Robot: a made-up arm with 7 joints.
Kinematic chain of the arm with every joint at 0, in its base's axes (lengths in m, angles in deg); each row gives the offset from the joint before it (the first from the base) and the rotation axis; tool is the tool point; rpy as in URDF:
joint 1: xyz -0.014 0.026 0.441 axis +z
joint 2: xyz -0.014 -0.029 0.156 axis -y
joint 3: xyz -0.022 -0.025 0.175 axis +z
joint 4: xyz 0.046 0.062 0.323 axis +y
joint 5: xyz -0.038 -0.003 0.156 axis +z
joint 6: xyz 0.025 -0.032 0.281 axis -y
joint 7: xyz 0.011 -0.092 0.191 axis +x
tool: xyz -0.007 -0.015 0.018 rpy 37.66 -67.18 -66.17
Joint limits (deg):
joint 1: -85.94..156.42
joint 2: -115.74..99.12
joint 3: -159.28..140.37
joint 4: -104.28..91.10
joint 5: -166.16..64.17
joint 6: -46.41..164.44
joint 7: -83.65..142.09
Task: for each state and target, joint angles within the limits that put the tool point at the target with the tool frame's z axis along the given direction. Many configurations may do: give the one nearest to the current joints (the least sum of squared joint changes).
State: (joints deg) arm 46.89 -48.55 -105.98 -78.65 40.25 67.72 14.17
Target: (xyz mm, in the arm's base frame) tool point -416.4 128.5 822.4 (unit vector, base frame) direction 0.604 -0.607 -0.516
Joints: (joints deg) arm 85.28 -33.33 -101.03 -104.28 15.96 58.31 32.27
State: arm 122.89 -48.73 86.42 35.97 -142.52 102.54 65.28
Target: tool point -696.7 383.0 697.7 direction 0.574 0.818 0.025
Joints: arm 136.91 -94.31 76.02 55.20 -131.16 152.98 98.63
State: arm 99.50 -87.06 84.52 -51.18 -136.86 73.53 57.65
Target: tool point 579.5 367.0 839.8 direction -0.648 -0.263 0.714
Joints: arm 81.32 -78.78 104.41 -74.91 -103.72 84.57 70.01
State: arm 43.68 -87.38 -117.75 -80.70 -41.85 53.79 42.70
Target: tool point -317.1 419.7 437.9 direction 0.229 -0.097 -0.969
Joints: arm 64.69 -82.87 -104.01 -97.82 -73.53 29.44 34.10
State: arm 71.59 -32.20 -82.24 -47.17 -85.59 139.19 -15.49
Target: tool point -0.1 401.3 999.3 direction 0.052 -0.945 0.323
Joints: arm 61.47 -23.78 -97.64 -55.25 -102.30 156.49 -14.56
